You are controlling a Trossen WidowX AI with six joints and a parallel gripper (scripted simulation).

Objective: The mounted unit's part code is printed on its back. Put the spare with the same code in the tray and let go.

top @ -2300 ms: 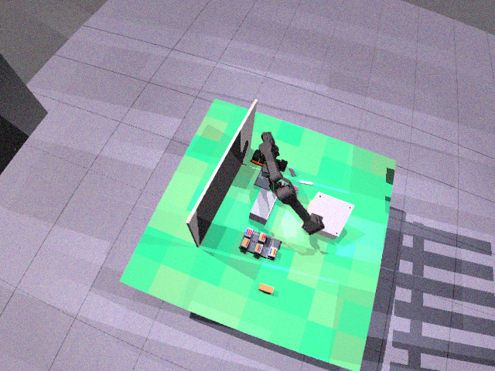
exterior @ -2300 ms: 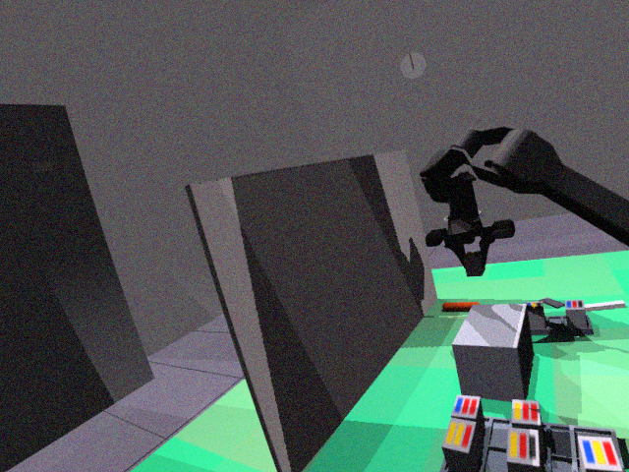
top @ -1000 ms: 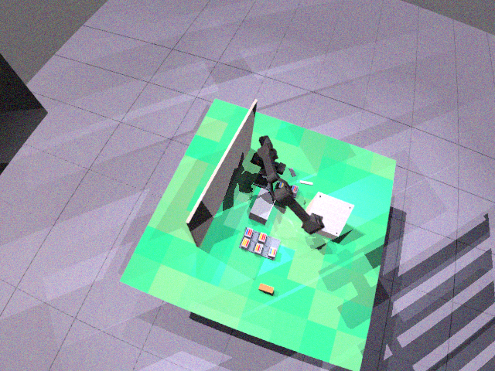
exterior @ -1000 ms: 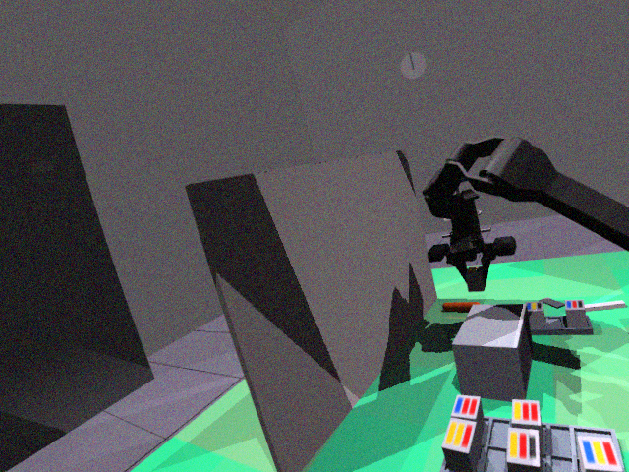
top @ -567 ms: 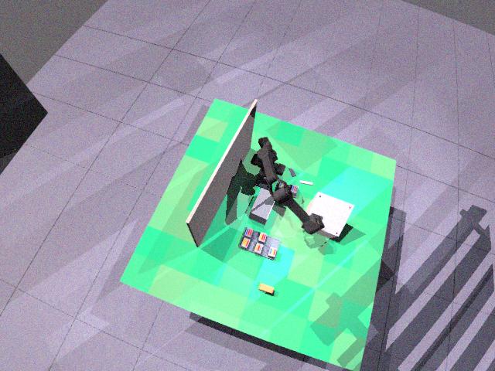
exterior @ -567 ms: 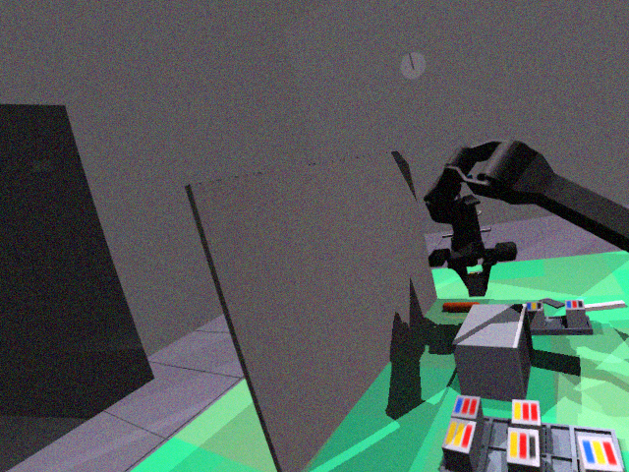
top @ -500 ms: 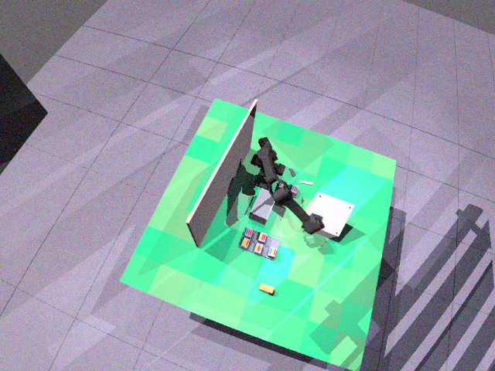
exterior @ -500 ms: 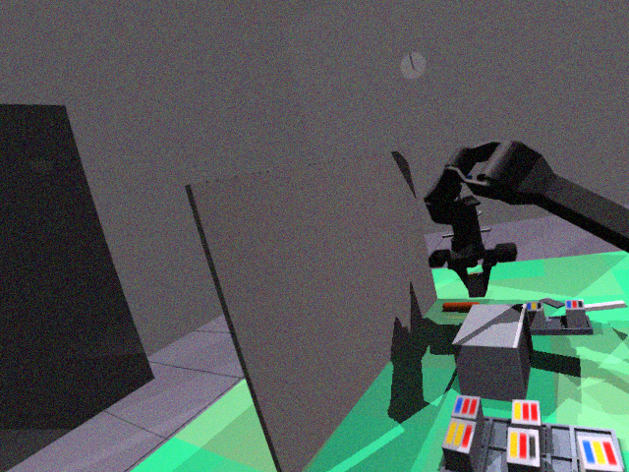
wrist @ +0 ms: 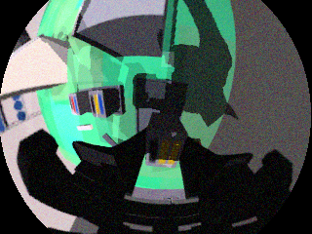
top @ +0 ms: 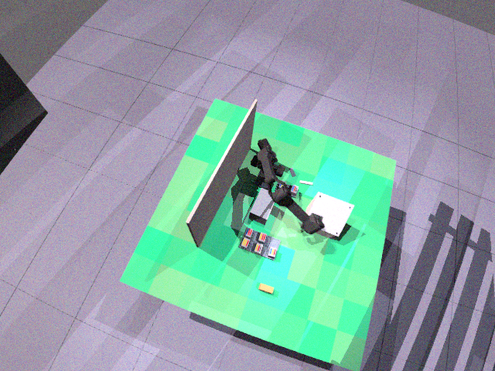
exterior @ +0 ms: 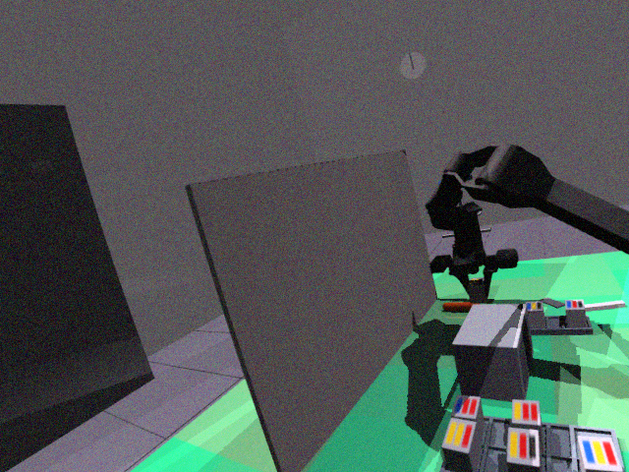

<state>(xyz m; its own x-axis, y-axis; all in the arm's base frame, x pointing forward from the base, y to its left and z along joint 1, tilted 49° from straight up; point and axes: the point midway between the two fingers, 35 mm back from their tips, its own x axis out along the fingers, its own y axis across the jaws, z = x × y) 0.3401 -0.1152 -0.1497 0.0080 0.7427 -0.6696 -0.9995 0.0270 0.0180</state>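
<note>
My gripper tip is 10 mm past the flat dark grey tray and 70 mm above it. Round my gripper tip: dark spare (20 mm above); white stick (250 mm behind, 70 mm to the right, 70 mm below); upright panel (180 mm ahead, 180 mm to the left, 150 mm above).
</note>
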